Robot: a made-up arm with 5 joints.
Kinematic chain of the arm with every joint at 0, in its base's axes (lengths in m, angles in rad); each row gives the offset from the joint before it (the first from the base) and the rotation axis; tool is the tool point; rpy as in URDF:
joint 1: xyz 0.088 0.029 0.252 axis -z
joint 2: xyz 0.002 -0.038 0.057 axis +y
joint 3: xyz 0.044 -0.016 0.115 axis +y
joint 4: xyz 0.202 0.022 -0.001 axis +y
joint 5: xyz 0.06 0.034 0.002 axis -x
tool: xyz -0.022 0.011 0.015 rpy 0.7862 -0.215 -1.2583
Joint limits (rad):
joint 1: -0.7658..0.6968
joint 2: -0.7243..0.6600
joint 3: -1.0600..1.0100
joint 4: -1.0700..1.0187
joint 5: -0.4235..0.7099
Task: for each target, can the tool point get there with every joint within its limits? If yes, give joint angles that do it. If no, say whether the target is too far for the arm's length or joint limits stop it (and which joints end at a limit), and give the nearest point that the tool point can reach.
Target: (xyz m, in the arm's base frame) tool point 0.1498 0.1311 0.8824
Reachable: no: too far | nearest point 0.1364 0.0843 0.6693 | short by 0.219 m
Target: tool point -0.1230 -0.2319 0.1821
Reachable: no: joint limits stop it (at a limit: joint 1, joint 2, joint 3, joint 4, joint 5) | nearest point 0.1385 -0.0056 0.1372 | short by 0.349 m
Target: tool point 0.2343 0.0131 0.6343
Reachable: yes | joints 0.2383 -0.2373 -0.8123 0.4724 0.5360
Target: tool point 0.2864 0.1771 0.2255
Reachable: yes | joints -0.5922 0.4478 0.5186 -0.4997 -0.0604
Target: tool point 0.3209 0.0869 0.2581
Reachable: yes | joints -0.2104 0.1038 0.6697 0.1598 -0.3038
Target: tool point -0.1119 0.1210 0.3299
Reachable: no: joint limits stop it (at a limit: joint 1, joint 2, joint 3, joint 4, joint 5) | nearest point 0.1136 0.0815 0.1498 | short by 0.291 m
